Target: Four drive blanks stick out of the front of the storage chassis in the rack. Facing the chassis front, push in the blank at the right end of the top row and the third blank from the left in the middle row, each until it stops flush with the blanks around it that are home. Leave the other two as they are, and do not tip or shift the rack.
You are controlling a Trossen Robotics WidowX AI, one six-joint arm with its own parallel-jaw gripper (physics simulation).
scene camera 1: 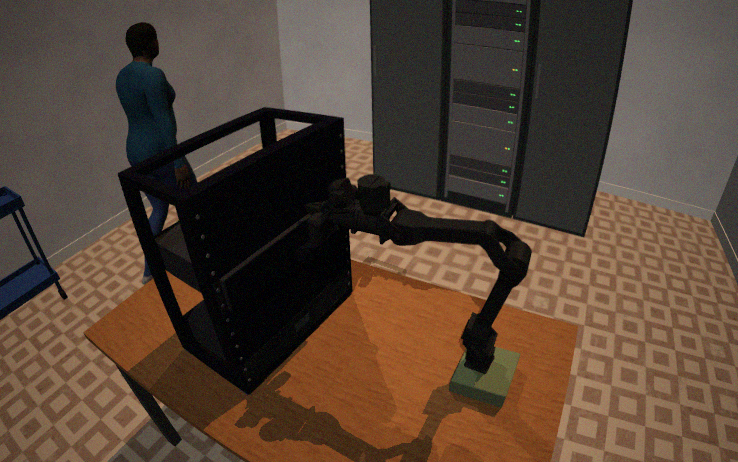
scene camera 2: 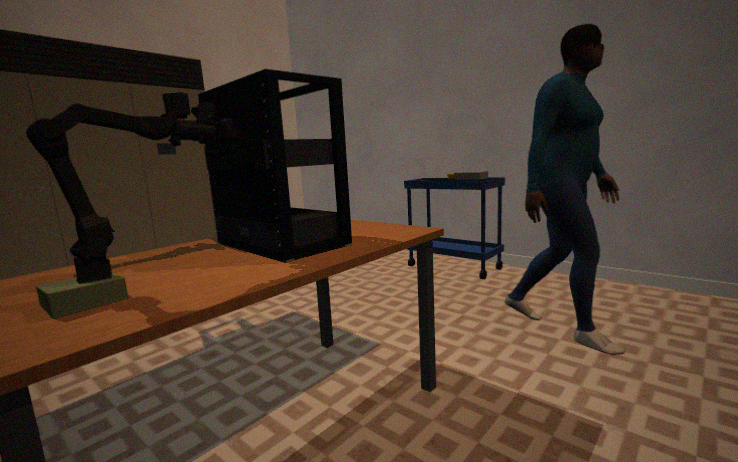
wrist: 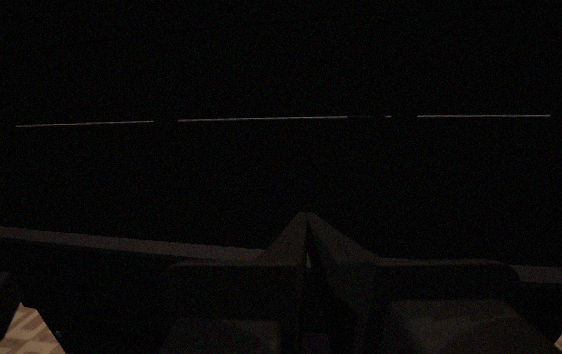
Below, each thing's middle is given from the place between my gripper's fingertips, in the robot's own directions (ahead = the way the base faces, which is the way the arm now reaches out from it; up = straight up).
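Black rack (scene camera 1: 242, 240) seen 130 mm ahead of my hand, 60 mm to the left of it and 130 mm below it.
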